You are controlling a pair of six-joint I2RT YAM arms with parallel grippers.
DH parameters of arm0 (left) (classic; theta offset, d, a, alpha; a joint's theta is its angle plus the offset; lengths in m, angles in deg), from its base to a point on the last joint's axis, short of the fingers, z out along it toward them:
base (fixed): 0 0 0 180
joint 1: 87.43 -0.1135 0.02 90
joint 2: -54.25 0 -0.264 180
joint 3: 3.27 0 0.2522 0
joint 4: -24.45 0 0.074 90
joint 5: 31.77 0 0 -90
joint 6: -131.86 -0.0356 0 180
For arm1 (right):
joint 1: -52.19 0.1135 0.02 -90
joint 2: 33.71 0 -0.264 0
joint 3: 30.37 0 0.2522 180
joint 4: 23.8 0 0.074 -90
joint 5: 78.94 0 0 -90
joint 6: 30.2 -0.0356 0 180
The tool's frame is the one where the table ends.
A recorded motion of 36 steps. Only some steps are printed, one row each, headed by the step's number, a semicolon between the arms.
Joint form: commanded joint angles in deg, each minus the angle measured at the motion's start. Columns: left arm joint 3, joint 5, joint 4, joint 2, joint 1, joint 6; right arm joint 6, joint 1, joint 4, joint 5, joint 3, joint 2.
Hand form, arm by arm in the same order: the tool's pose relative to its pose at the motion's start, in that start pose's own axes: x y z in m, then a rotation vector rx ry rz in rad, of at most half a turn. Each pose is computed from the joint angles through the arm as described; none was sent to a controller.
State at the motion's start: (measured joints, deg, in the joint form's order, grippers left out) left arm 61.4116 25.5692 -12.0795 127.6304 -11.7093 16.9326; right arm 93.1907 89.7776 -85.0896 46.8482 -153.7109 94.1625
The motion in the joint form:
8: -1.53 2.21 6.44 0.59 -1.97 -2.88; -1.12 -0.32 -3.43 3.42 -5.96 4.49
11: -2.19 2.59 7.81 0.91 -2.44 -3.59; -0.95 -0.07 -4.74 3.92 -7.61 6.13
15: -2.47 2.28 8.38 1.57 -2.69 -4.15; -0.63 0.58 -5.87 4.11 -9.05 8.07
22: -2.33 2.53 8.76 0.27 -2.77 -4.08; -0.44 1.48 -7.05 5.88 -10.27 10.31
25: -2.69 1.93 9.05 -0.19 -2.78 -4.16; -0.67 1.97 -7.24 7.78 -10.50 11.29
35: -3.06 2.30 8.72 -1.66 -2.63 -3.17; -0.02 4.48 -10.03 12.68 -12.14 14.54
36: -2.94 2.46 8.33 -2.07 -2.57 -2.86; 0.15 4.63 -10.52 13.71 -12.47 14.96
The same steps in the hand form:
8: -0.0005 0.0040 0.0100 -0.0110 -0.0525 -0.0092; -0.0030 -0.0111 0.0088 -0.0613 -0.0110 0.0444
11: 0.0011 0.0033 0.0137 -0.0123 -0.0555 -0.0049; -0.0024 -0.0131 0.0155 -0.0811 0.0003 0.0523
15: 0.0023 0.0020 0.0175 -0.0168 -0.0451 0.0055; -0.0010 -0.0135 0.0269 -0.1032 0.0202 0.0559
22: 0.0008 0.0068 0.0120 -0.0266 -0.0704 -0.0125; 0.0017 -0.0120 0.0420 -0.1545 0.0325 0.0662
25: 0.0020 0.0074 0.0108 -0.0386 -0.0703 -0.0151; 0.0031 -0.0103 0.0500 -0.1937 0.0274 0.0763
35: 0.0034 0.0092 0.0053 -0.0364 -0.0857 -0.0375; 0.0052 0.0030 0.0770 -0.3204 0.0419 0.0907
36: 0.0033 0.0101 0.0033 -0.0341 -0.0897 -0.0434; 0.0055 0.0039 0.0792 -0.3404 0.0385 0.0947

